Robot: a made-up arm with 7 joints.
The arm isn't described. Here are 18 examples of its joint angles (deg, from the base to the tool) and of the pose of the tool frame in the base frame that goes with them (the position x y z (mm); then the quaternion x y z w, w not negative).
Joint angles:
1: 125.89 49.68 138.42 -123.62 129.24 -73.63 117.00
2: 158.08 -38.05 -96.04 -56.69 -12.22 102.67 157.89
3: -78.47 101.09 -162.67 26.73 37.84 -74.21 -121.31
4: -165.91 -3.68 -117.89 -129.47 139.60 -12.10 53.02
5: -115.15 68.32 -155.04 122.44 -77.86 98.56 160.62
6: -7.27 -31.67 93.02 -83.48 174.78 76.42 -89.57
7: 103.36 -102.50 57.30 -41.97 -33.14 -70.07 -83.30
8: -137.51 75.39 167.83 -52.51 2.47 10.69 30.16
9: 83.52 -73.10 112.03 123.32 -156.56 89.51 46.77
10: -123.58 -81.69 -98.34 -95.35 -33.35 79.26 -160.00
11: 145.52 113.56 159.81 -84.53 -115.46 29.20 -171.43
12: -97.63 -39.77 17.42 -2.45 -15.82 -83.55 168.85
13: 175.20 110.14 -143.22 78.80 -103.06 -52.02 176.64
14: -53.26 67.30 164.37 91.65 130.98 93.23 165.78
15: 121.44 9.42 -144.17 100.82 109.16 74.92 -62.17
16: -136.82 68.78 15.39 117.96 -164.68 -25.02 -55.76
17: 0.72 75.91 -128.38 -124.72 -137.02 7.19 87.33
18: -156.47 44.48 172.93 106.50 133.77 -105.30 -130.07
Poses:
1: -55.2 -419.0 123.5 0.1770 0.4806 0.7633 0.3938
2: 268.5 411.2 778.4 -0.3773 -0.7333 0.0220 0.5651
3: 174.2 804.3 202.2 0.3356 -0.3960 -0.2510 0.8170
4: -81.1 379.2 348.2 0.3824 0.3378 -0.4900 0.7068
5: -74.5 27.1 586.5 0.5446 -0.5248 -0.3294 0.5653
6: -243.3 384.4 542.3 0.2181 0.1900 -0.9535 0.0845
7: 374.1 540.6 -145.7 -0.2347 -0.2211 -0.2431 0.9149
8: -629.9 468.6 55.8 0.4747 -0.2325 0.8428 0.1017
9: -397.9 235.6 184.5 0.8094 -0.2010 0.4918 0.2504
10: 596.9 -121.1 316.0 -0.5112 -0.2255 0.4290 0.7098
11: -107.5 -227.5 -362.0 0.2675 -0.0383 -0.5597 0.7834
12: 96.7 -592.0 779.5 -0.3649 0.2745 0.6015 0.6555
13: -527.2 -362.9 350.4 -0.6796 0.2679 0.3235 0.6014
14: 192.1 185.3 769.0 0.6949 -0.4698 0.4232 0.3425
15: 377.3 29.8 622.9 -0.5744 0.5260 0.6212 0.0866
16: -108.7 294.7 -76.0 -0.2706 -0.1574 0.6546 0.6881
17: 178.2 -318.9 16.0 -0.4738 0.0141 -0.5387 0.6965
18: 101.1 67.1 634.4 0.2602 0.2166 -0.8542 0.3946
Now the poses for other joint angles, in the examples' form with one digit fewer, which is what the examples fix.
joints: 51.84 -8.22 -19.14 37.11 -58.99 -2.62 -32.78
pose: 154 -87 1051 -0.850 -0.468 0.116 0.212
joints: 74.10 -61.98 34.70 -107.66 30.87 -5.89 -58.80
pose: 122 453 8 -0.078 -0.287 0.494 0.817
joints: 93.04 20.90 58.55 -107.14 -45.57 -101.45 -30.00
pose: 251 129 535 0.385 0.378 0.041 0.841
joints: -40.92 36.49 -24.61 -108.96 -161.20 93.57 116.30
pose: -10 -196 578 0.297 -0.042 0.953 0.035
